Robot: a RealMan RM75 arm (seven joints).
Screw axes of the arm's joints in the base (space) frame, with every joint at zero. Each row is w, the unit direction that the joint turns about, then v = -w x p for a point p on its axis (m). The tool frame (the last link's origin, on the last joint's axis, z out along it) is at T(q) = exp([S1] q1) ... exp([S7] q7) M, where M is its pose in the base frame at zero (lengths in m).
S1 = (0, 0, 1, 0, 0, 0)
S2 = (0, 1, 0, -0.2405, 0, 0)
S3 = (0, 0, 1, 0, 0, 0)
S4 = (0, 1, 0, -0.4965, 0, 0)
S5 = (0, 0, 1, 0, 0, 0)
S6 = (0, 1, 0, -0.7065, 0, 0)
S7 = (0, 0, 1, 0, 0, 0)
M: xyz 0 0 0.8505 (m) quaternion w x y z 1 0 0 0
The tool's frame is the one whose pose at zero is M.
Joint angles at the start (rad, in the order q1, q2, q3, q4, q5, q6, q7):
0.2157, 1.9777, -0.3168, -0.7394, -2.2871, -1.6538, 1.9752
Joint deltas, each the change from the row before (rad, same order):
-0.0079, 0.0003, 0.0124, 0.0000, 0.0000, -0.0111, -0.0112
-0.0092, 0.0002, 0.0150, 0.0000, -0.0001, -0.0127, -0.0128
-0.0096, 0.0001, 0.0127, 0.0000, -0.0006, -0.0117, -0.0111
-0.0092, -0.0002, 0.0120, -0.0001, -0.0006, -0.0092, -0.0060
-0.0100, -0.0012, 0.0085, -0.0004, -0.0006, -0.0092, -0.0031
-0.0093, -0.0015, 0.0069, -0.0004, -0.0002, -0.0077, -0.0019
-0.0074, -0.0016, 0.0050, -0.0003, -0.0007, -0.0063, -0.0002
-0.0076, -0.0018, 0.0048, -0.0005, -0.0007, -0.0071, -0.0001
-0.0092, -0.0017, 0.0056, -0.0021, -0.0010, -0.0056, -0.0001
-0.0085, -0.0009, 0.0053, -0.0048, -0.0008, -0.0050, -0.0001
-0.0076, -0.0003, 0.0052, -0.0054, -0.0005, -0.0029, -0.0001
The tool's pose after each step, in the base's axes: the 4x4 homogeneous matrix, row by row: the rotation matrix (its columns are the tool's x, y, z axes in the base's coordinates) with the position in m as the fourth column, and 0 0 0 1 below. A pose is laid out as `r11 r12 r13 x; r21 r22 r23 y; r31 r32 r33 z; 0 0 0 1`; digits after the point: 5 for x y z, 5 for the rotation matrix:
0.12032 -0.99028 -0.06982 0.40293; -0.82350 -0.13884 0.55007 0.20963; -0.55441 -0.00869 -0.83220 0.08179; 0 0 0 1
0.11925 -0.99003 -0.07493 0.40401; -0.81872 -0.14075 0.55667 0.20483; -0.56167 -0.00504 -0.82734 0.08297; 0 0 0 1
0.11727 -0.98998 -0.07867 0.40517; -0.81515 -0.14120 0.56177 0.19992; -0.56725 -0.00175 -0.82354 0.08394; 0 0 0 1
0.11112 -0.99058 -0.08008 0.40651; -0.81188 -0.13696 0.56753 0.19534; -0.57315 0.00195 -0.81945 0.08505; 0 0 0 1
0.10377 -0.99136 -0.08028 0.40793; -0.81047 -0.13107 0.57093 0.19054; -0.57651 0.00582 -0.81707 0.08627; 0 0 0 1
0.09667 -0.99213 -0.07958 0.40929; -0.80927 -0.12489 0.57401 0.18618; -0.57943 0.00891 -0.81497 0.08752; 0 0 0 1
0.09013 -0.99282 -0.07865 0.41038; -0.80894 -0.11904 0.57571 0.18265; -0.58094 0.01173 -0.81386 0.08859; 0 0 0 1
0.08372 -0.99343 -0.07804 0.41140; -0.80880 -0.11349 0.57703 0.17901; -0.58209 0.01481 -0.81299 0.08974; 0 0 0 1
0.07677 -0.99430 -0.07396 0.41292; -0.80796 -0.10550 0.57972 0.17481; -0.58422 0.01525 -0.81146 0.09128; 0 0 0 1
0.07203 -0.99503 -0.06870 0.41426; -0.80661 -0.09863 0.58280 0.17106; -0.58668 0.01343 -0.80971 0.09301; 0 0 0 1
0.06816 -0.99573 -0.06222 0.41559; -0.80459 -0.09173 0.58670 0.16782; -0.58991 0.01007 -0.80741 0.09466; 0 0 0 1

